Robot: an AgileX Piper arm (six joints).
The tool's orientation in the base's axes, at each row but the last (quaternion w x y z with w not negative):
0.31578 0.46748 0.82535 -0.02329
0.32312 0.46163 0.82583 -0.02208
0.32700 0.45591 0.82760 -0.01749
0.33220 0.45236 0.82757 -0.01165
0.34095 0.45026 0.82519 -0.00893
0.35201 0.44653 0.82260 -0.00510
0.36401 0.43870 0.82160 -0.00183
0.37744 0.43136 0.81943 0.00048
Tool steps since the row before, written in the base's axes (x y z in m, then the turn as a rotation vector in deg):
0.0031 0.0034 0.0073 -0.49 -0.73 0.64
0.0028 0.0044 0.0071 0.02 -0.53 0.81
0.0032 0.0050 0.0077 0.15 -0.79 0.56
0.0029 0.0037 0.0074 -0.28 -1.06 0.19
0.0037 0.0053 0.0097 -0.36 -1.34 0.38
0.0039 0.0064 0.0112 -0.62 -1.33 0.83
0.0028 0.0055 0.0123 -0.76 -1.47 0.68
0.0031 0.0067 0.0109 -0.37 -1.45 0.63
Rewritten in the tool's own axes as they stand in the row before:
-0.0025 0.0062 -0.0054 -0.72 -0.63 -0.51
-0.0017 0.0066 -0.0056 -0.85 -0.08 -0.45
-0.0018 0.0074 -0.0060 -0.95 -0.20 -0.10
-0.0025 0.0065 -0.0054 -0.79 -0.78 0.04
-0.0030 0.0088 -0.0071 -1.07 -0.96 -0.06
-0.0032 0.0102 -0.0082 -1.24 -1.00 -0.55
-0.0044 0.0093 -0.0091 -1.20 -1.24 -0.48
-0.0031 0.0100 -0.0081 -1.29 -0.97 -0.21

